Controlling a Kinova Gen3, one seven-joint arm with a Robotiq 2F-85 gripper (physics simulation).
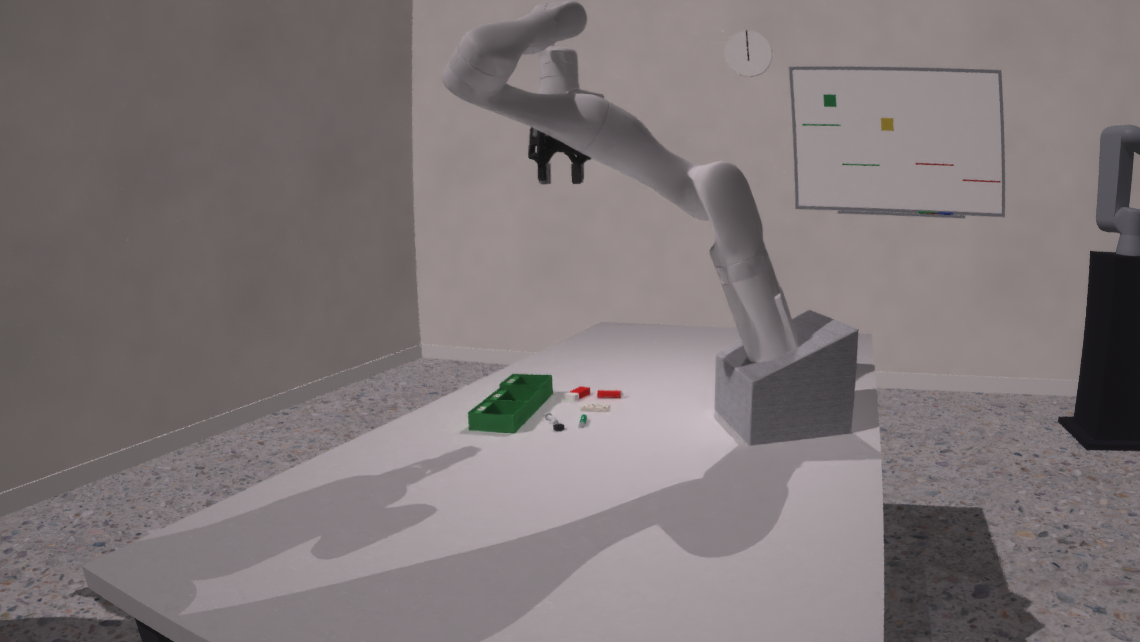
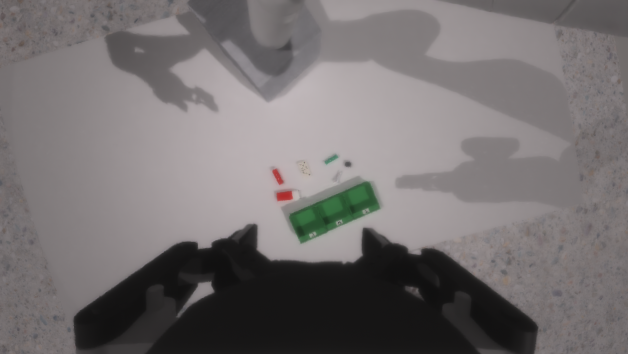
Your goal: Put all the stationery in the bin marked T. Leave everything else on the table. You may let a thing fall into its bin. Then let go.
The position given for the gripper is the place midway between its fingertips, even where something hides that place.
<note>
In view: the gripper (image 1: 561,183) and a green bin tray (image 1: 520,395).
The green bin tray shows as well in image 2 (image 2: 315,220). The gripper is seen too in image 2 (image 2: 310,237).
</note>
